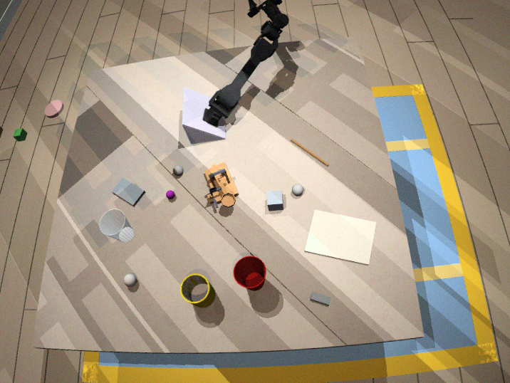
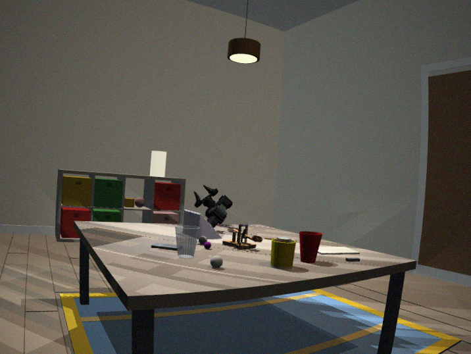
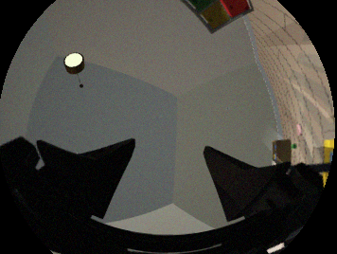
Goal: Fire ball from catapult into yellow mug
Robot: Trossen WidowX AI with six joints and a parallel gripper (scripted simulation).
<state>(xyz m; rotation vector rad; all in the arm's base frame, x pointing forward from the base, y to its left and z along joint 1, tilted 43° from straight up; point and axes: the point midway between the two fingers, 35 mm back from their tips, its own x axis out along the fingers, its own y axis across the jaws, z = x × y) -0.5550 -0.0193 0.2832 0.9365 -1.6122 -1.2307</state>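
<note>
Now: gripper tip 89 cm short of the wooden catapult, 18 cm above it and 9 cm to the left of it. Round my gripper tip: purple ball: 91 cm ahead, 28 cm to the right, 21 cm below; then stick: 73 cm ahead, 23 cm below, 22 cm to the left; then grey cube: 94 cm ahead, 21 cm below, 10 cm to the left.
</note>
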